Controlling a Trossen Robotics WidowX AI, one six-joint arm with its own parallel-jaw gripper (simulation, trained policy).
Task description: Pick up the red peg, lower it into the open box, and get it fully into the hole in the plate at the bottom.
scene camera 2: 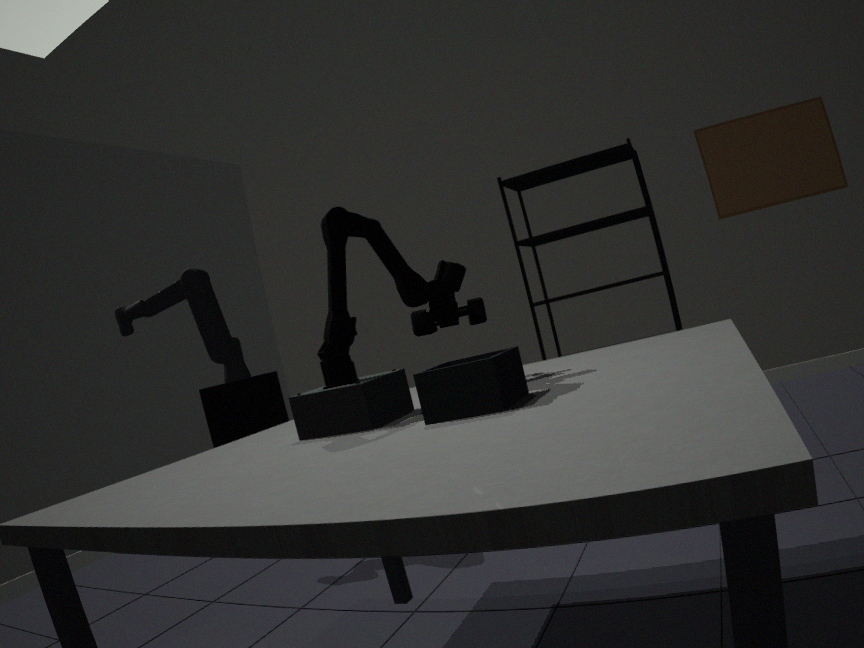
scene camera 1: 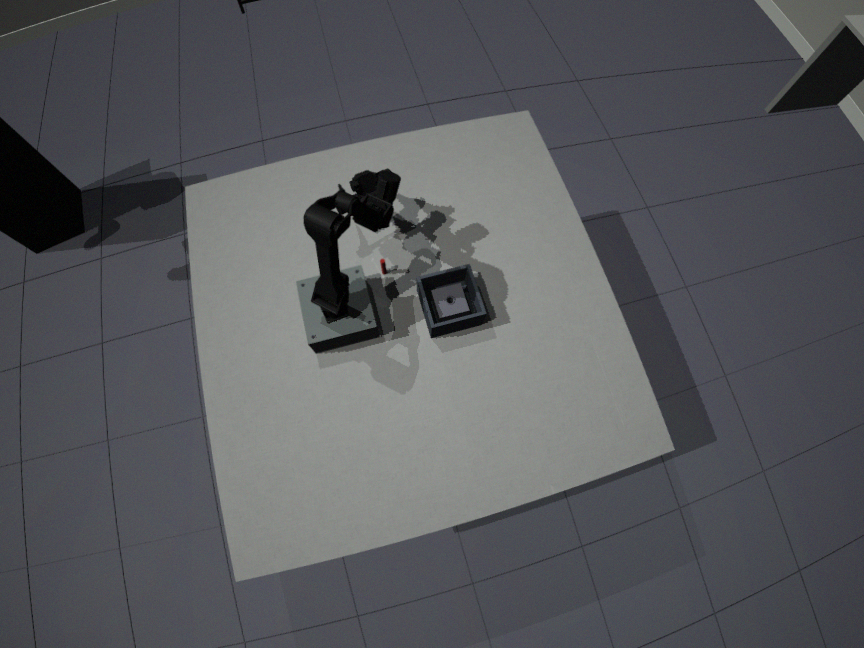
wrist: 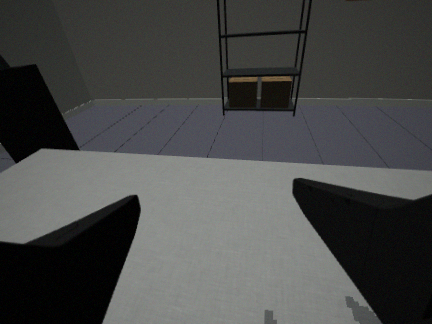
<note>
In view: my gripper (scene camera 2: 453,325) and a dark box (scene camera 2: 488,383).
The dark box shows as well in scene camera 1 (scene camera 1: 463,274). My gripper shows as well in the wrist view (wrist: 217,194). The wrist view does not show the dark box: it is out of frame.
</note>
